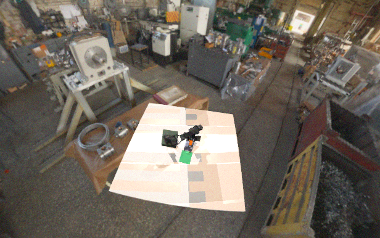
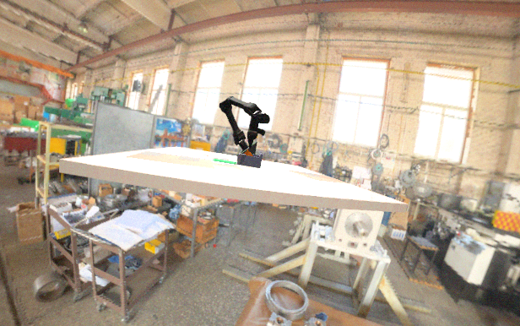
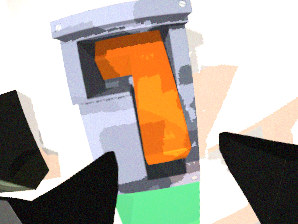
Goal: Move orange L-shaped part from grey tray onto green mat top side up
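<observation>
Right now my gripper tip is 1 cm past the orange L-shaped part, 4 cm to the right of it and 7 cm above it. Also, from my gripper tip: green mat 4 cm behind, 14 cm to the right, 13 cm below.
</observation>
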